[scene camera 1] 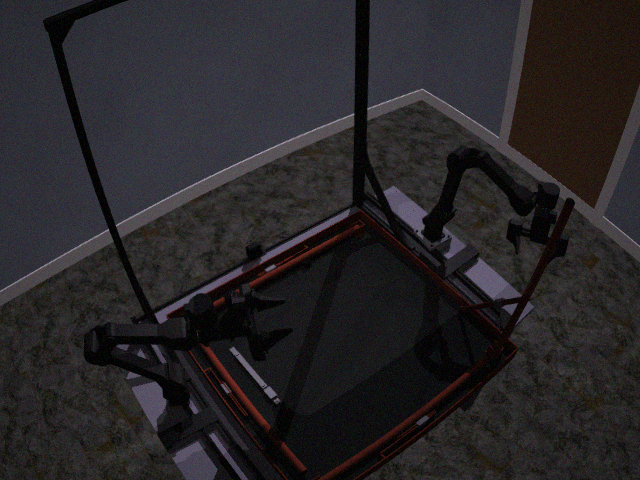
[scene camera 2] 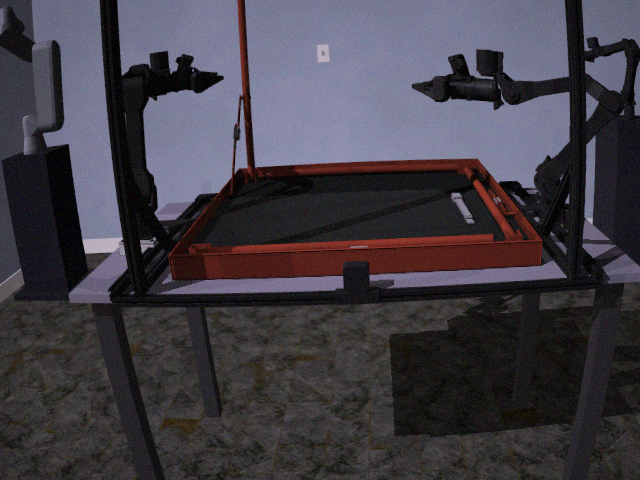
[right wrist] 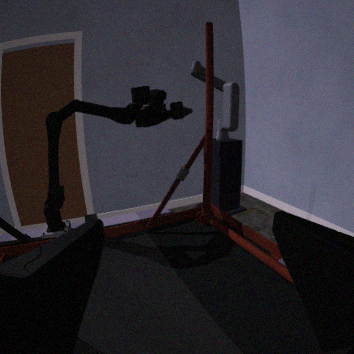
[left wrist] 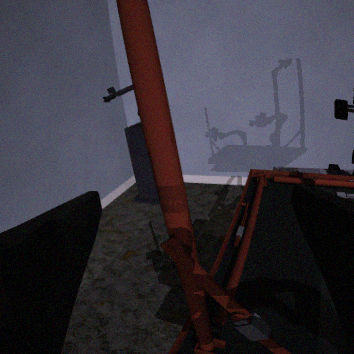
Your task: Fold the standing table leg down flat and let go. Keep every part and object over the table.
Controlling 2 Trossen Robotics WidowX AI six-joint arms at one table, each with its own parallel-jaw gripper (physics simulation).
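Frame: origin at the left arm's base, x ahead, y left, z up, level; centimetres.
Where they show: left gripper, fingertip midpoint: (scene camera 1: 532,258) (scene camera 2: 220,75) (right wrist: 182,111) (left wrist: 199,197); right gripper, fingertip midpoint: (scene camera 1: 288,315) (scene camera 2: 417,85) (right wrist: 189,226); left arm's base, origin of the base link: (scene camera 1: 433,233) (scene camera 2: 143,235) (right wrist: 55,226); right arm's base, origin of the base link: (scene camera 1: 178,396) (scene camera 2: 552,220).
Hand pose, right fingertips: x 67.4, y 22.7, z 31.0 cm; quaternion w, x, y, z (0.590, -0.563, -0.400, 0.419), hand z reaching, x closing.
Things, the pixels of their centre, and the offset from my right fingertips. "spot": a spot on its surface instead.
- red table leg, surface spot: (left wrist: 155,125) (scene camera 2: 241,66) spot: dx -53.0, dy +28.4, dz +7.0 cm
- thin red brace, surface spot: (scene camera 2: 234,155) (right wrist: 167,194) spot: dx -53.3, dy +15.6, dz -19.1 cm
- pale bar, body centre: (scene camera 2: 462,206) (scene camera 1: 253,374) dx +9.9, dy -6.5, dz -30.1 cm
The red table leg (scene camera 1: 537,273) (scene camera 2: 244,62) (left wrist: 155,125) (right wrist: 209,90) stands upright at one corner of the red-rimmed tabletop (scene camera 2: 310,263). A thin red brace (scene camera 2: 234,155) (right wrist: 170,193) slants from the leg down to the rim. My left gripper (scene camera 1: 534,256) (scene camera 2: 223,78) (right wrist: 182,111) is open and empty, with its tips a short gap from the leg's upper part; the leg shows between the dark fingers in the left wrist view, touching neither. My right gripper (scene camera 1: 287,315) (scene camera 2: 413,85) is open and empty above the opposite side of the tabletop, far from the leg.
Other red legs (scene camera 1: 237,377) (scene camera 2: 488,201) (right wrist: 260,260) lie folded flat along the rim. A pale bar (scene camera 1: 255,375) (scene camera 2: 462,208) lies on the dark panel. A black post (scene camera 1: 361,103) (scene camera 2: 117,129) rises beside the left arm's base, and another black post (scene camera 2: 575,129) rises near the right arm.
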